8 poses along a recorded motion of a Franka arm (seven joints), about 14 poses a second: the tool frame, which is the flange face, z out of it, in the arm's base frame.
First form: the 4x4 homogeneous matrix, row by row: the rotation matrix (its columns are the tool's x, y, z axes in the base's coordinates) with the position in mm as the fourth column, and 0 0 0 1 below. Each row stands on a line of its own.
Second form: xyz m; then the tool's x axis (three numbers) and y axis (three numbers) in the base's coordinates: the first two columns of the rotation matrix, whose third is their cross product. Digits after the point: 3 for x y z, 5 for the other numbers.
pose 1, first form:
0.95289, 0.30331, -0.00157, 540
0.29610, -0.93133, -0.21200, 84
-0.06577, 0.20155, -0.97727, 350
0, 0, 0, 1
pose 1, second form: 0.540, 0.084, 0.350, 0.95289, 0.29610, -0.06577, 0.30331, -0.93133, 0.20155
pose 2, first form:
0.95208, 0.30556, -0.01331, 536
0.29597, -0.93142, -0.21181, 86
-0.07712, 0.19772, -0.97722, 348
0, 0, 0, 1
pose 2, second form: 0.536, 0.086, 0.348, 0.95208, 0.29597, -0.07712, 0.30556, -0.93142, 0.19772
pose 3, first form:
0.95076, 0.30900, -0.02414, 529
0.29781, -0.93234, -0.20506, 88
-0.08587, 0.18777, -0.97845, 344
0, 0, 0, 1
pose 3, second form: 0.529, 0.088, 0.344, 0.95076, 0.29781, -0.08587, 0.30900, -0.93234, 0.18777
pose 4, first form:
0.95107, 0.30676, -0.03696, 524
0.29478, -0.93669, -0.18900, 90
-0.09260, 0.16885, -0.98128, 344
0, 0, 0, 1
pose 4, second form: 0.524, 0.090, 0.344, 0.95107, 0.29478, -0.09260, 0.30676, -0.93669, 0.16885
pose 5, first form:
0.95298, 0.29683, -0.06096, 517
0.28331, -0.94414, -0.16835, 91
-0.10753, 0.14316, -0.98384, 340
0, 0, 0, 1
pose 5, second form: 0.517, 0.091, 0.340, 0.95298, 0.28331, -0.10753, 0.29683, -0.94414, 0.14316
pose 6, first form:
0.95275, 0.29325, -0.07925, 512
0.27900, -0.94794, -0.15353, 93
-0.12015, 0.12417, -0.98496, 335
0, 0, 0, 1
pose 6, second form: 0.512, 0.093, 0.335, 0.95275, 0.27900, -0.12015, 0.29325, -0.94794, 0.12417
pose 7, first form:
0.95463, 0.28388, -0.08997, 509
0.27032, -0.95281, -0.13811, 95
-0.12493, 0.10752, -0.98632, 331
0, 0, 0, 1
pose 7, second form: 0.509, 0.095, 0.331, 0.95463, 0.27032, -0.12493, 0.28388, -0.95281, 0.10752
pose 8, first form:
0.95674, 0.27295, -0.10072, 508
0.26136, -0.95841, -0.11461, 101
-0.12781, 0.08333, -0.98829, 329
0, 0, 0, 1
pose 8, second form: 0.508, 0.101, 0.329, 0.95674, 0.26136, -0.12781, 0.27295, -0.95841, 0.08333
